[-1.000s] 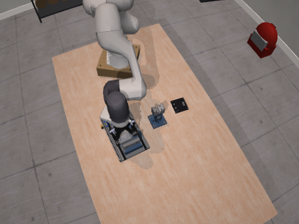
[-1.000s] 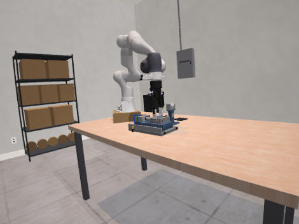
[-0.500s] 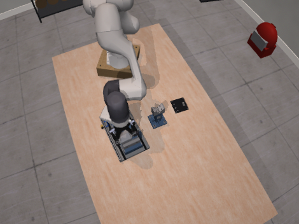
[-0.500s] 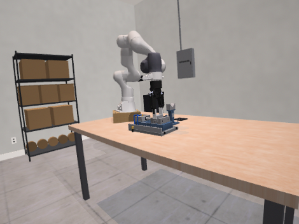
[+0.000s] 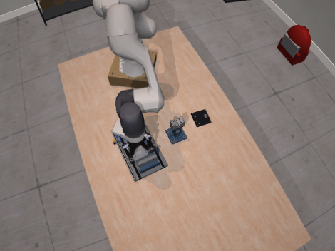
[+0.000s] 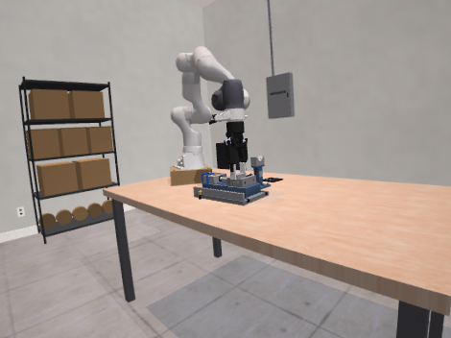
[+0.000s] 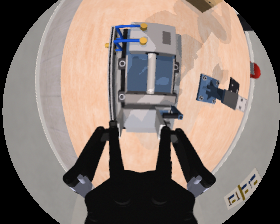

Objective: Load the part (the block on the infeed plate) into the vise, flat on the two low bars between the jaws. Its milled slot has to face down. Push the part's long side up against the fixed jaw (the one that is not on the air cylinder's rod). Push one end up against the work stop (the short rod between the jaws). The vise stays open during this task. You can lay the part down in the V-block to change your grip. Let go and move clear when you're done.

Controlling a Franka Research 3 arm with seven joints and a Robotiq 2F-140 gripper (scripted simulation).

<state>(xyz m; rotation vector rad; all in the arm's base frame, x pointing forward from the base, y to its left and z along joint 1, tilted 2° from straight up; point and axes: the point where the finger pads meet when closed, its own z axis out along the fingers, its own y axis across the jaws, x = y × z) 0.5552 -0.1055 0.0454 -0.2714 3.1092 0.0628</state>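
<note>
Right now my hand is 30 mm above the part. Also, from my hand: vise: 80 mm below, 70 mm behind, 10 mm to the left; black infeed plate: 390 mm to the left, 160 mm behind, 120 mm below.
</note>
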